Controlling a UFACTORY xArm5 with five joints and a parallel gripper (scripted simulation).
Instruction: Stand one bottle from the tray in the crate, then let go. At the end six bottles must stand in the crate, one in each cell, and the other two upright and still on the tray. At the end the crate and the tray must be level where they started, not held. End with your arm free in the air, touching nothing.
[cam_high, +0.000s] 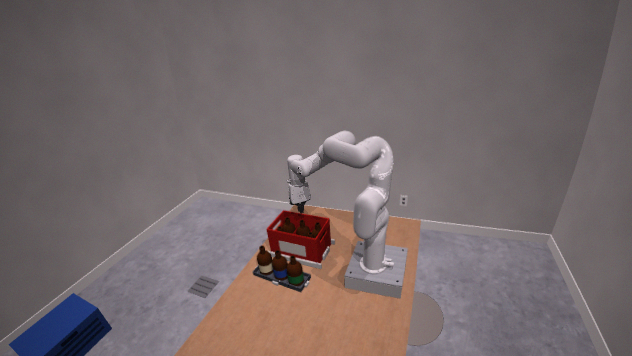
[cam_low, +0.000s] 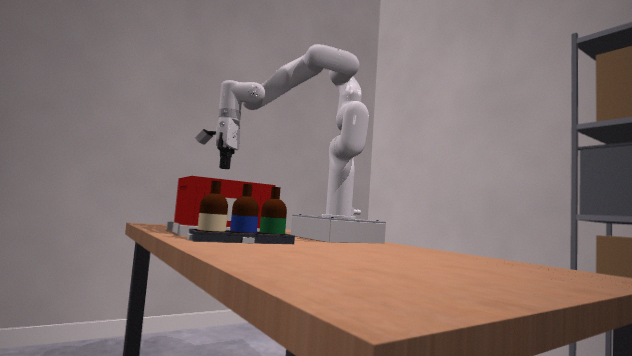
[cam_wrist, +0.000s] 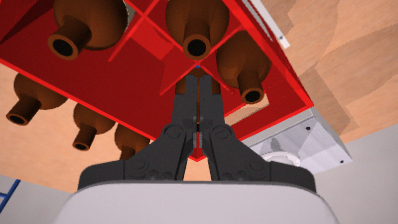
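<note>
The dark tray lies 40 mm ahead of my hand, 260 mm to the left of it and 230 mm below it. Round my hand: red crate: 10 mm ahead, 40 mm to the left, 160 mm below.
</note>
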